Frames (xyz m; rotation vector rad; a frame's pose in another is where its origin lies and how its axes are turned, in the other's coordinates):
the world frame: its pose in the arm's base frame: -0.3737 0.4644 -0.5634 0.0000 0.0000 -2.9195
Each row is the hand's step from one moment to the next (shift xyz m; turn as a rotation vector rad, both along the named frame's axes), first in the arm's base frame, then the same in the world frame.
Working: the arm's base frame: its pose in the world frame: -0.2622 0.5353 0.5634 0.0000 0.0000 2.9195

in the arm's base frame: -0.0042 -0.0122 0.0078 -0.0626 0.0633 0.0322
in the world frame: 0.0068 0.0110 0.0078 0.0471 -0.0755 0.0322
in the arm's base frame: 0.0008 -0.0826 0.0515 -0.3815 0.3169 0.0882
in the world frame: 0.0174 0.0807 0.0515 0.3023 -0.3932 0.0882
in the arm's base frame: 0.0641 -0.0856 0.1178 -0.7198 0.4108 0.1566
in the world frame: -0.0437 0.0976 0.1178 0.6116 -0.5593 0.1566
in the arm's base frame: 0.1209 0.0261 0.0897 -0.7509 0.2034 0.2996
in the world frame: -0.1237 0.0012 0.0897 0.6877 -0.3638 0.2996
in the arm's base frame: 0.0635 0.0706 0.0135 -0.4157 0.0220 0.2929
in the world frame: -0.0775 -0.0549 0.0135 0.4006 -0.1130 0.2929
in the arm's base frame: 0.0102 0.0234 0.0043 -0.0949 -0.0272 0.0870
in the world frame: -0.0151 -0.0206 0.0043 0.0986 0.0056 0.0870
